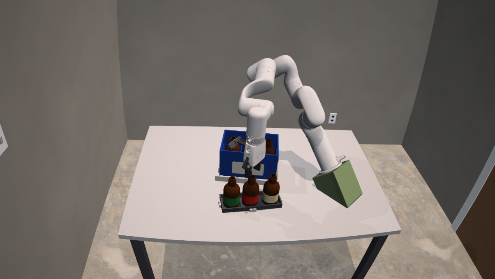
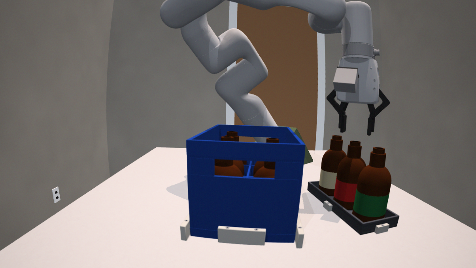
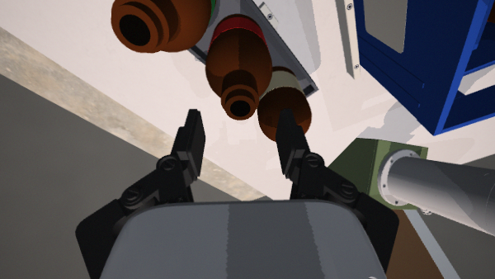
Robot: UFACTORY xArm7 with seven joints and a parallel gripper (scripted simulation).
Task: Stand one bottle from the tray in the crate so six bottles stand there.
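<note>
Now: the red-labelled bottle 11 cm below my hand. Also, from my hand: blue crate 5 cm behind, 24 cm to the right, 11 cm below; then dark tray 18 cm below.
</note>
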